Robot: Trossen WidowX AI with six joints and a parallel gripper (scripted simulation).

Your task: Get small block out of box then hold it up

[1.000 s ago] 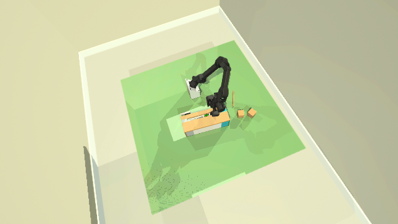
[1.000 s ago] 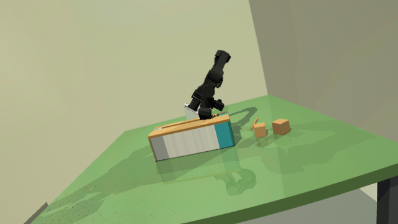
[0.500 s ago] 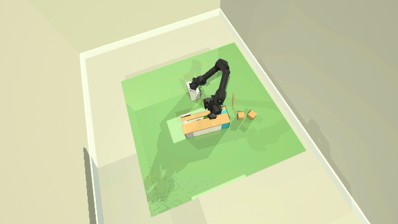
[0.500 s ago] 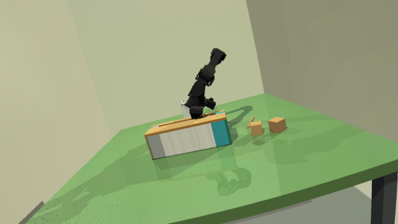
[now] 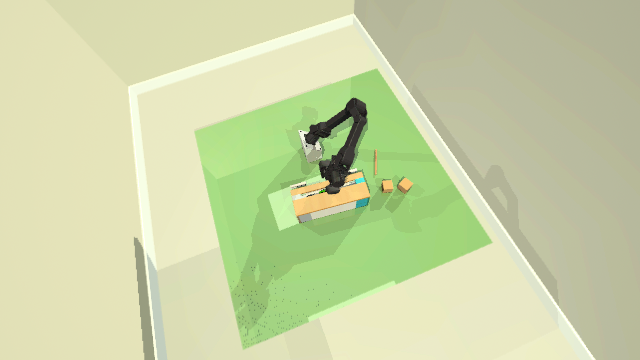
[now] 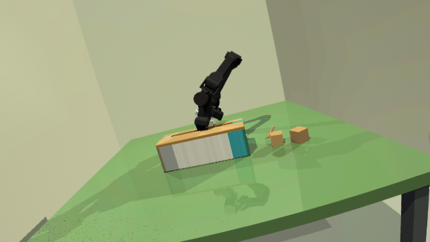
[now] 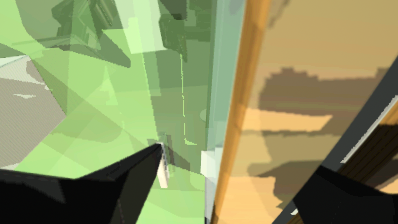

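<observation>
Right now the small green block is 5 cm ahead of my gripper tip and 2 cm to the right of it. From my gripper tip the other things lie so: thin wooden stick 9 cm behind, 33 cm to the left, 9 cm below; box 3 cm ahead, 1 cm to the left, 3 cm below.
</observation>
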